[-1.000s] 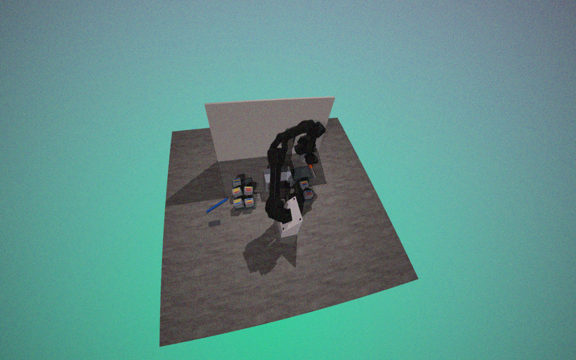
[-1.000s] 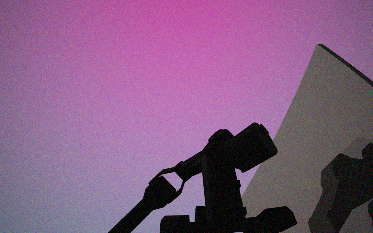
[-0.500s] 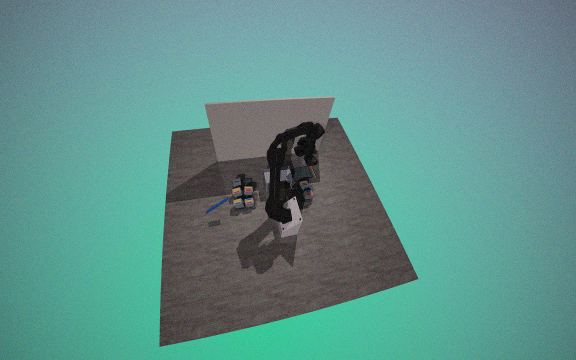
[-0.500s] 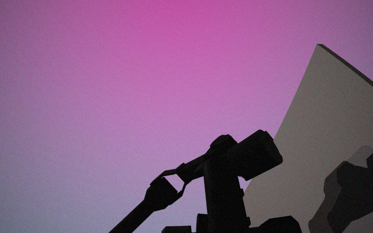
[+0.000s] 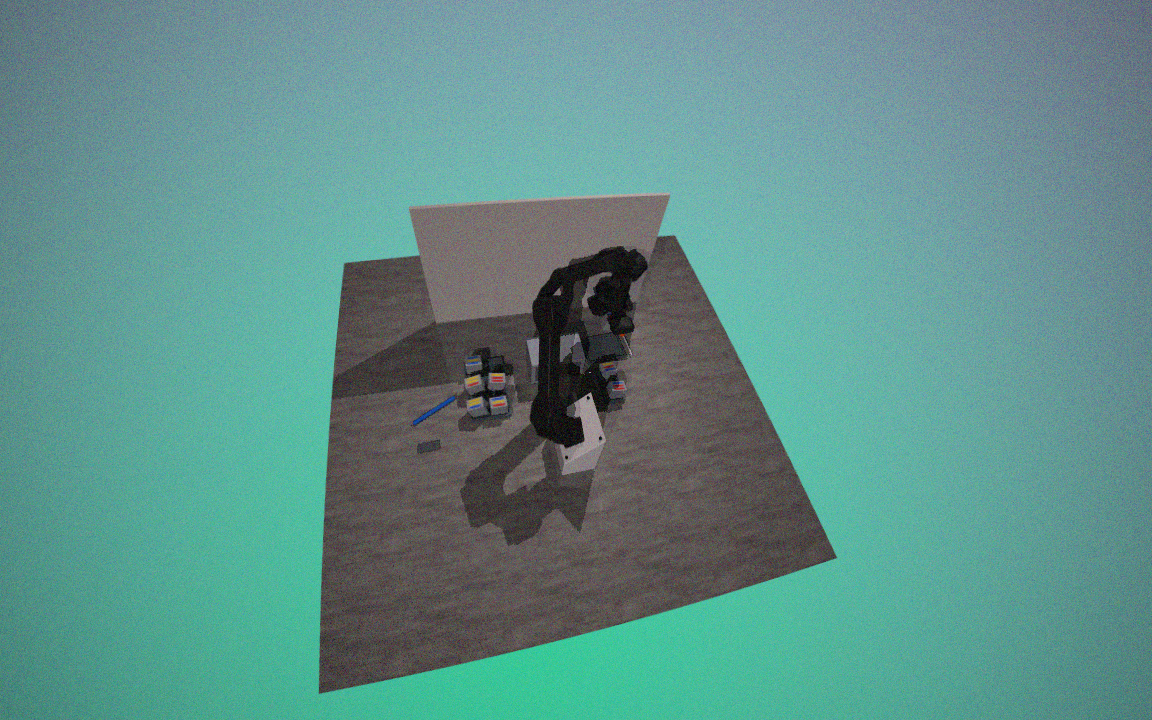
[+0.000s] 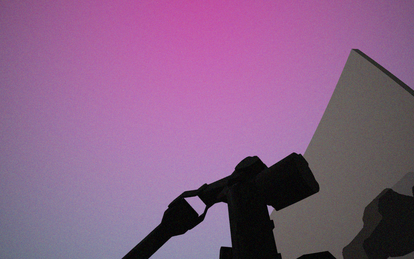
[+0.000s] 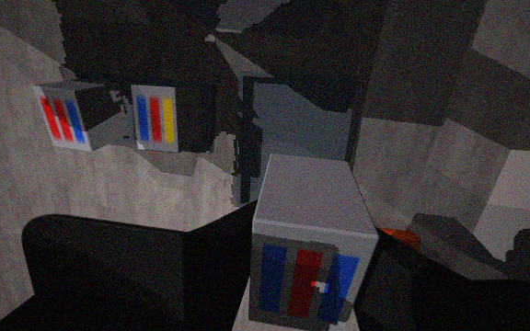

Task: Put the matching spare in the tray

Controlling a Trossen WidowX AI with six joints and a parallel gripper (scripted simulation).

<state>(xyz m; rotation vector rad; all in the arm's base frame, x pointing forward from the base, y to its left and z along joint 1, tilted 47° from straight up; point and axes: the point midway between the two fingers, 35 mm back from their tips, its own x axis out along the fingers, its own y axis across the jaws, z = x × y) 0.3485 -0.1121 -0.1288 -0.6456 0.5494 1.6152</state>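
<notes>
Right now my gripper tip is 110 mm above the dark tray, 10 mm to the right of it and 10 mm past it. The rest, counted from my gripper tip: mounted unit: 180 mm to the left, 70 mm below, 60 mm behind; blue pen: 540 mm to the left, 180 mm behind, 110 mm below; beige wall panel: 190 mm to the left, 170 mm ahead, 110 mm above.
</notes>
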